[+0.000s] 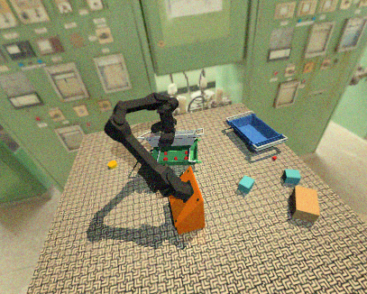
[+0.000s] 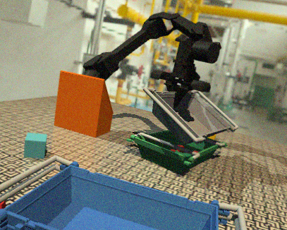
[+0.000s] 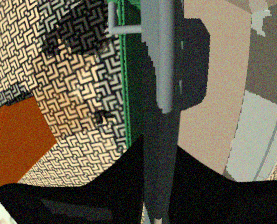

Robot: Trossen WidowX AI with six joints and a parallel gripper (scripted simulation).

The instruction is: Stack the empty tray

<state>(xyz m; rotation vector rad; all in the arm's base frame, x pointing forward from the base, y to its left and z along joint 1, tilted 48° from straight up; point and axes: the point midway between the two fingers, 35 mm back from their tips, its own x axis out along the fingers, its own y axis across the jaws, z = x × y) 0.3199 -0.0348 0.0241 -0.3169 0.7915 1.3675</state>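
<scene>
The dark grey tray is 8 cm ahead of my gripper tip and 3 cm to the right of it. Round my gripper tip: orange box (46 cm to the right, 45 cm behind, 12 cm below); yellow piece (36 cm to the left, 14 cm below, 12 cm ahead).
</scene>
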